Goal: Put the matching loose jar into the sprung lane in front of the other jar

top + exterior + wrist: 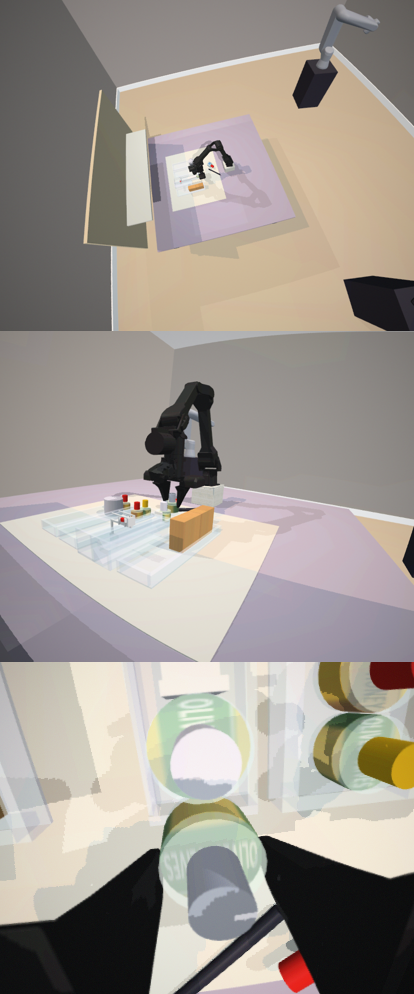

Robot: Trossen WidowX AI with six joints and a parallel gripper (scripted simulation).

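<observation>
Now: gripper tip 130 mm past the black rod, 40 mm above it and 20 mm to the left of it. From my gripper tip the other things lie so: clear lane 180 mm ahead, 50 mm to the left, 30 mm below; grey cylinder 160 mm to the right, 110 mm ahead, 20 mm below.
</observation>
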